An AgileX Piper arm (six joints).
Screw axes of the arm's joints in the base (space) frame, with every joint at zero. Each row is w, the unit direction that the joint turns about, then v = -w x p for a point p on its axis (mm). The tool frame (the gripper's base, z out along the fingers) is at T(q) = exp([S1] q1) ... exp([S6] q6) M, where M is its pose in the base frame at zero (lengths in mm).
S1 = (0, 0, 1, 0, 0, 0)
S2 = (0, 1, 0, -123, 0, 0)
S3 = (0, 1, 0, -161.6, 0, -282.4)
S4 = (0.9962, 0, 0.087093, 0, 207.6, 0)
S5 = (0, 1, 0, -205.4, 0, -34.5)
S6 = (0.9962, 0, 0.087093, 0, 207.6, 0)
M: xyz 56.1 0 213.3 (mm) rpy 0 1.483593 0 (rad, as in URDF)
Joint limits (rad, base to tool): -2.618..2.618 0..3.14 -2.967..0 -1.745..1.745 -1.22..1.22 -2.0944..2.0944
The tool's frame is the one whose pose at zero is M.
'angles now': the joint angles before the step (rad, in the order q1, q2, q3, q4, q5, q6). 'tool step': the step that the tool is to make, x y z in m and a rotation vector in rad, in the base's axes. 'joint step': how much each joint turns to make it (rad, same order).
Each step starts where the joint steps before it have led.
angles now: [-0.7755 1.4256 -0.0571 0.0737 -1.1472 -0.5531]
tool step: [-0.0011 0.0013 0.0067 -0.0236 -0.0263 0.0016]
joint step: [0.0000 -0.0396 0.0000 -0.0018 0.0045 0.0018]
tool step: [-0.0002 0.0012 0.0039 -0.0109 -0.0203 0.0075]
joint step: [-0.0002 -0.0221 -0.0001 -0.0090 0.0006 0.0094]
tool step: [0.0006 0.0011 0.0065 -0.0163 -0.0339 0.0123]
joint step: [0.0003 -0.0315 -0.0055 -0.0140 0.0022 0.0171]
